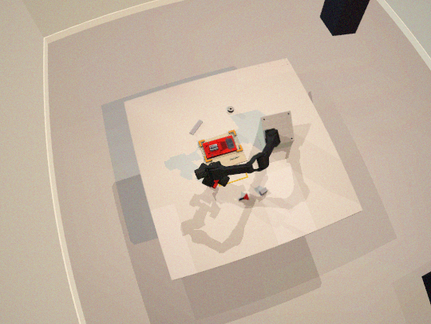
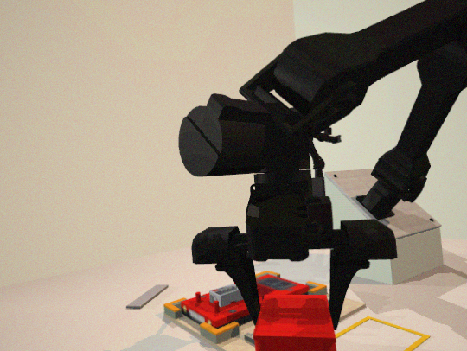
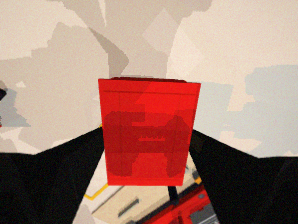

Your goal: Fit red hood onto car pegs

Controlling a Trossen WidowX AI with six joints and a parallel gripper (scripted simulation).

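Now: the grey engine block 210 mm to the right of my gripper tip, 60 mm behind it and 50 mm below it. From my gripper tip the other things lie so: grey piece (270 mm behind, 140 mm to the left, 50 mm below); red hood (right at my gripper tip); grey flat bar (410 mm to the right, 70 mm below).
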